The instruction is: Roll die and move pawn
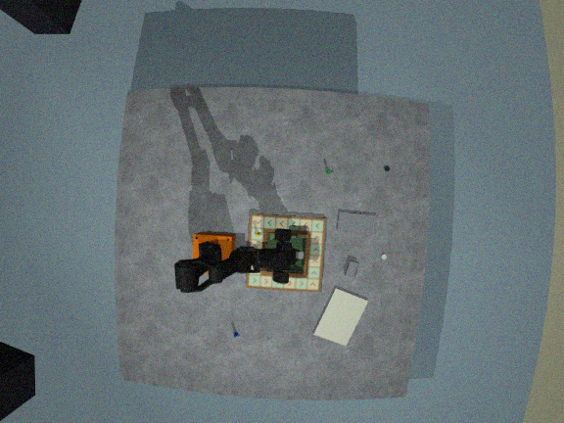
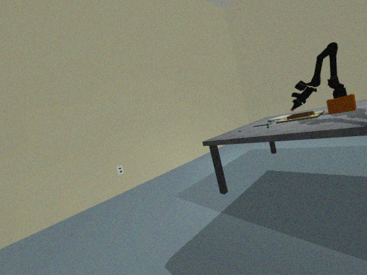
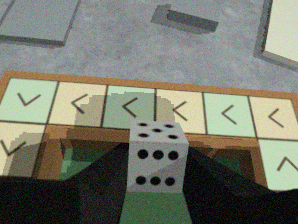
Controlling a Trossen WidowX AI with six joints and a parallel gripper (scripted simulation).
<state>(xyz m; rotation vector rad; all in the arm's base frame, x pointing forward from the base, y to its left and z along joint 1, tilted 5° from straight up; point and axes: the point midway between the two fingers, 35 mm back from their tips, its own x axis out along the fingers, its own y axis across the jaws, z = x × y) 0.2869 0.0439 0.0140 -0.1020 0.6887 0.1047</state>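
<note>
Right now my gripper tip is 8 cm above the green tray, 4 cm past it and 1 cm to the left of it. Also, from my gripper tip: white die: right at my gripper tip; then green piece: 32 cm to the left, 7 cm below, 6 cm ahead; then white card: 23 cm to the right, 22 cm ahead, 8 cm below.
</note>
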